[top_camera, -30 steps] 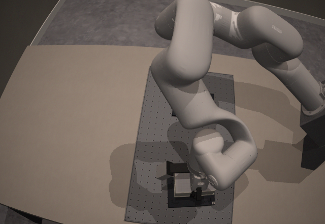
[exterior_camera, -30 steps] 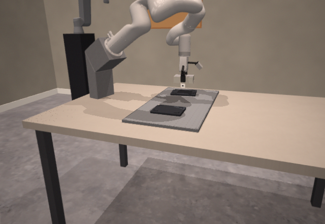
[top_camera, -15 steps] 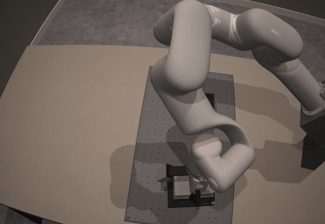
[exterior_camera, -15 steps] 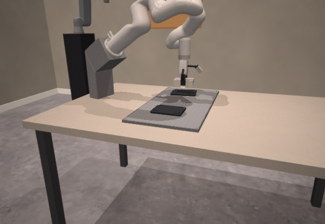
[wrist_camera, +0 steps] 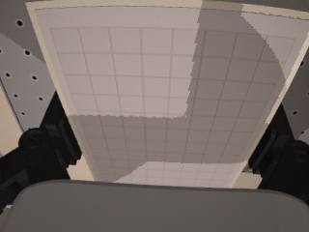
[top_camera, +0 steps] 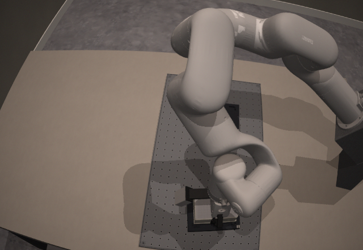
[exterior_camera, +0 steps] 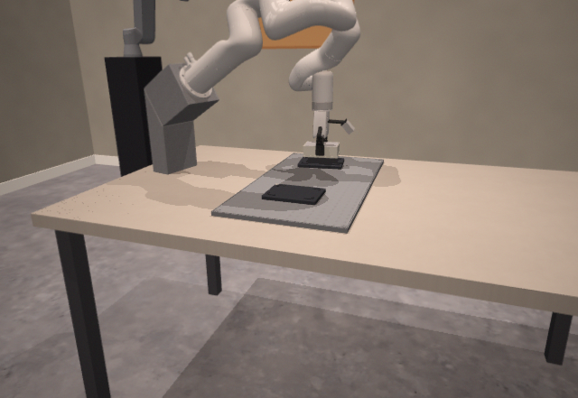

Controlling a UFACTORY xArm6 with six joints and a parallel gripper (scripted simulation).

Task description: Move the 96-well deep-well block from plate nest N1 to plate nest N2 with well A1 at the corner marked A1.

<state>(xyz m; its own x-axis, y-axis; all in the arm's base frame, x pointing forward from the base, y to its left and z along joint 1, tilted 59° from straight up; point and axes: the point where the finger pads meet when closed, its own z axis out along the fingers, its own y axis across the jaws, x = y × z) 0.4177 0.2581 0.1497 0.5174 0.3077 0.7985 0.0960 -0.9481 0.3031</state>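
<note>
The plate nest N2 lies 5 cm below my hand. Also, from my hand: plate nest N1 (4 cm ahead, 37 cm to the right, 5 cm below); white corner mark (8 cm behind, 4 cm to the left, 4 cm below); 96-well deep-well block (right at my hand).
</note>
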